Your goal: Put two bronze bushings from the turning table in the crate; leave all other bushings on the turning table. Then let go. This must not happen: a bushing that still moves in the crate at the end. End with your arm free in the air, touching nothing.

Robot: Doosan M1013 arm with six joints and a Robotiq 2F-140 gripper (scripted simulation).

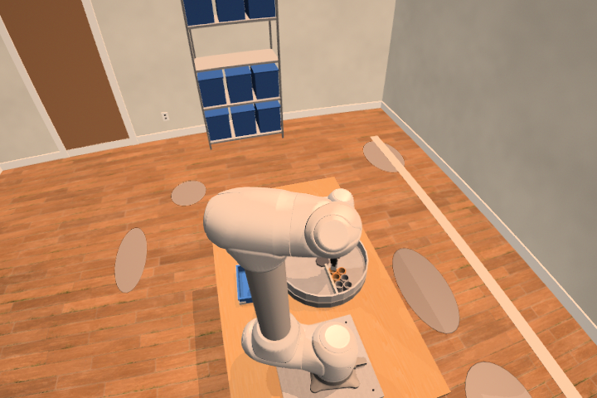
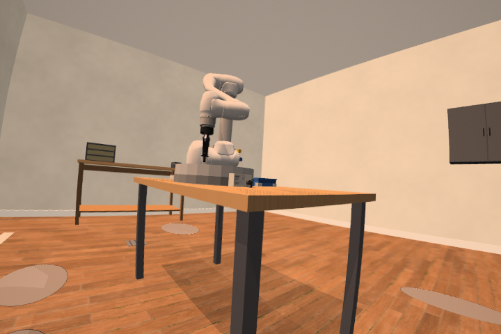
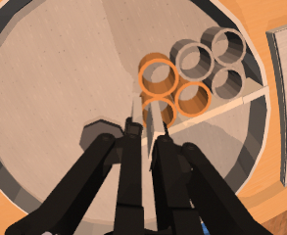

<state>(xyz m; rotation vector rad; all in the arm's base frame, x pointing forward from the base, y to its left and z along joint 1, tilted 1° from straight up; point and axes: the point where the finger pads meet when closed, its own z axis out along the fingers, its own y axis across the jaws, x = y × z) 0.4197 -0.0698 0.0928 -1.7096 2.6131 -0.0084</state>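
My hand is 370 mm to the right of the crate and 90 mm above it. From my hand the other things lie so: round grey turning table (60 mm below, 60 mm ahead, 40 mm to the left).
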